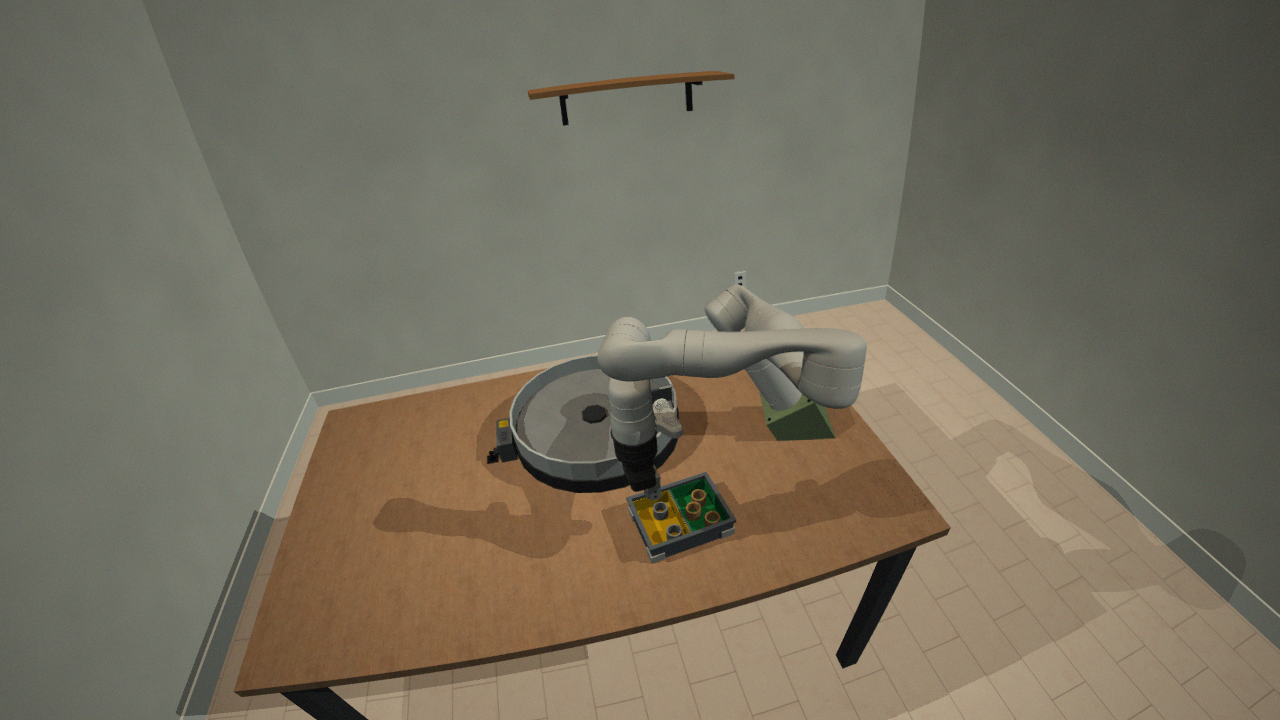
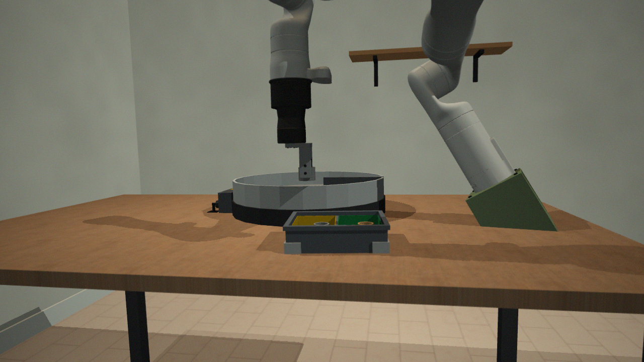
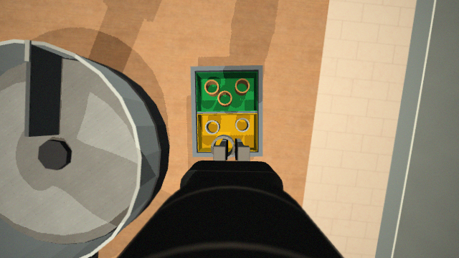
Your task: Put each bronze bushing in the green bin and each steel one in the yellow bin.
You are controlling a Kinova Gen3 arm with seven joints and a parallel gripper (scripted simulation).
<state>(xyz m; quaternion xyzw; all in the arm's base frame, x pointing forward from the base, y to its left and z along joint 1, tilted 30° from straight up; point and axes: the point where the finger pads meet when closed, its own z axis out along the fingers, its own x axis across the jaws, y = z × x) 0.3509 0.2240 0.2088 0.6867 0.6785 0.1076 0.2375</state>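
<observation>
Right now my hand is 12 cm above the bin, 6 cm past it and 1 cm to the left of it. From my hand the other things lie so: grey turntable: 37 cm to the right, 10 cm below, 1 cm ahead.
</observation>
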